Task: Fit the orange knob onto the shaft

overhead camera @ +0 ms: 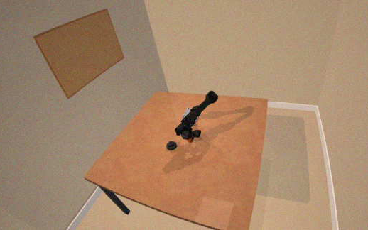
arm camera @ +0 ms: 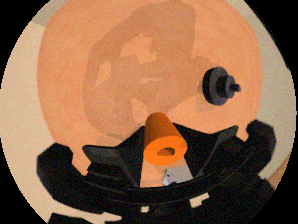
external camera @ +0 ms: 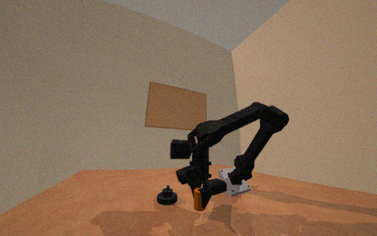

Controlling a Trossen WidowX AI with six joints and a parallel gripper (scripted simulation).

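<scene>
Now: the round dark pedestal 9 cm ahead of my gripper tip and 13 cm to the right of it. Also, from my gripper tip: orange knob: 2 cm above.
</scene>
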